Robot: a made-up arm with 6 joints.
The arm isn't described. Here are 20 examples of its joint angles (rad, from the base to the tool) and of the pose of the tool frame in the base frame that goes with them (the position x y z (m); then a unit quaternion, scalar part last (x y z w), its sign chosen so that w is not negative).
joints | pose
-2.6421 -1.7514 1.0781 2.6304 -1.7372 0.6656 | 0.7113 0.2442 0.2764 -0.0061 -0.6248 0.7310 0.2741
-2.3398 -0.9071 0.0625 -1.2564 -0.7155 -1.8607 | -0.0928 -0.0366 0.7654 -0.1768 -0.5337 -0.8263 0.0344
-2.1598 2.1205 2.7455 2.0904 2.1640 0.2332 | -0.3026 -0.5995 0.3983 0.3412 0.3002 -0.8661 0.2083
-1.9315 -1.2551 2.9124 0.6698 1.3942 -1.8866 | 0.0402 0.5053 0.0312 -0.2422 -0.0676 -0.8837 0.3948
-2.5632 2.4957 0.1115 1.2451 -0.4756 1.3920 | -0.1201 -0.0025 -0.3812 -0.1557 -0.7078 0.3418 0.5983
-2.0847 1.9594 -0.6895 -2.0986 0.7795 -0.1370 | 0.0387 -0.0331 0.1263 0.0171 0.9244 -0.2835 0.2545
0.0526 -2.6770 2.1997 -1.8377 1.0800 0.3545 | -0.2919 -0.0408 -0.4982 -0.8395 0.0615 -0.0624 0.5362
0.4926 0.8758 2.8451 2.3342 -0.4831 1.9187 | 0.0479 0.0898 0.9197 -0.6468 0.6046 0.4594 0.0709
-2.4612 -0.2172 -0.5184 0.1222 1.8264 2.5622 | -0.3525 -0.0869 0.6125 -0.0361 -0.8575 -0.5129 0.0173
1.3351 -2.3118 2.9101 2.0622 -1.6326 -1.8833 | -0.0530 -0.0140 -0.2448 0.7097 0.6421 -0.2752 0.0912
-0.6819 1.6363 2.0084 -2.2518 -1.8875 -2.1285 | 0.6851 -0.4879 0.2815 0.5124 0.0578 -0.0297 0.8563
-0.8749 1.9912 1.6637 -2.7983 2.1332 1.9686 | 0.5443 -0.5253 -0.0745 -0.3195 0.5587 -0.0759 0.7615
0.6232 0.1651 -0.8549 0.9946 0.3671 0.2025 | 0.3656 0.1157 0.4383 0.1746 0.7154 -0.6608 0.1451
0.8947 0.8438 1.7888 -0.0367 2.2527 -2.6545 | 0.4760 0.3013 0.9077 -0.8719 0.3434 0.0220 0.3483
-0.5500 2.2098 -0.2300 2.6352 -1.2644 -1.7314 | 0.1554 -0.0025 -0.2260 -0.4065 -0.1521 0.8115 0.3914
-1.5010 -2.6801 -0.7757 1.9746 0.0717 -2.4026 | -0.0185 0.3707 0.2672 0.7605 0.3380 0.1020 0.5450
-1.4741 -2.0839 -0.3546 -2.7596 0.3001 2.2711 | 0.0681 0.2967 0.5028 0.8303 0.3157 0.2551 0.3819
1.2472 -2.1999 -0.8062 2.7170 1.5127 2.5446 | -0.2070 -0.2221 0.4407 0.1432 -0.8361 0.3406 0.4055
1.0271 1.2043 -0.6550 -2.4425 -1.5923 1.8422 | 0.0016 0.1950 0.1371 0.1994 -0.5832 0.3277 0.7160
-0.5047 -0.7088 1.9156 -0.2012 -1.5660 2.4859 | -0.5703 0.0932 0.8670 0.6641 -0.3512 -0.4463 0.4863
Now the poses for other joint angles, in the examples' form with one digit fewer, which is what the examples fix.
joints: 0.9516 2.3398 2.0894 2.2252 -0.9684 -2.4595
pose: 0.367 0.598 0.032 -0.532 -0.806 -0.047 0.255
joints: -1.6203 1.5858 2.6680 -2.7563 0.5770 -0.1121
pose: 0.078 -0.759 0.620 0.011 0.542 0.832 0.114
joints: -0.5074 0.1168 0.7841 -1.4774 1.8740 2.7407
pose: 0.373 -0.315 0.831 -0.835 0.402 -0.016 0.374
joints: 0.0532 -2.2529 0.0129 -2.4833 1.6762 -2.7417
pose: -0.459 0.031 0.432 -0.865 -0.478 -0.074 0.133
